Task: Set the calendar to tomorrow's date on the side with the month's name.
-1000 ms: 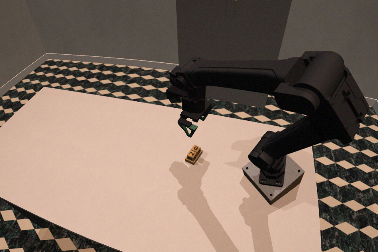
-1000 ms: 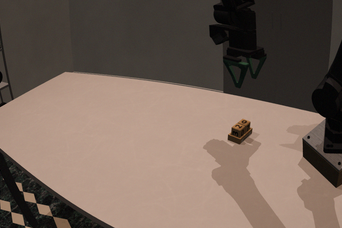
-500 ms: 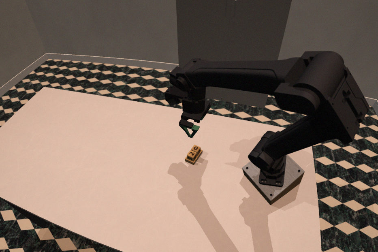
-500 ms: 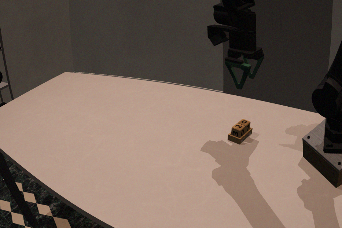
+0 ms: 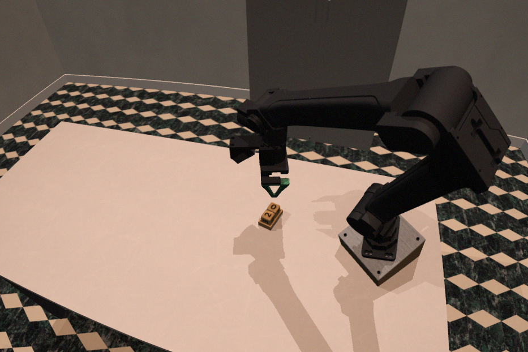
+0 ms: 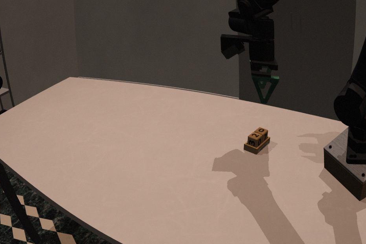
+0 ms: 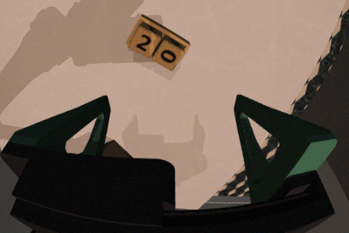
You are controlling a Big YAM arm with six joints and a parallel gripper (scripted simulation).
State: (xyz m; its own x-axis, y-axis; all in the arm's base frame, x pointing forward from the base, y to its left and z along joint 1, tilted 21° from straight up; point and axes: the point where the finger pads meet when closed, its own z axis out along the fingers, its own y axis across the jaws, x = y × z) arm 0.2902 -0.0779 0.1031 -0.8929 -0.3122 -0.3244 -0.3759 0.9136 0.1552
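The tray is 140 mm below my hand and 20 mm to the left of it.
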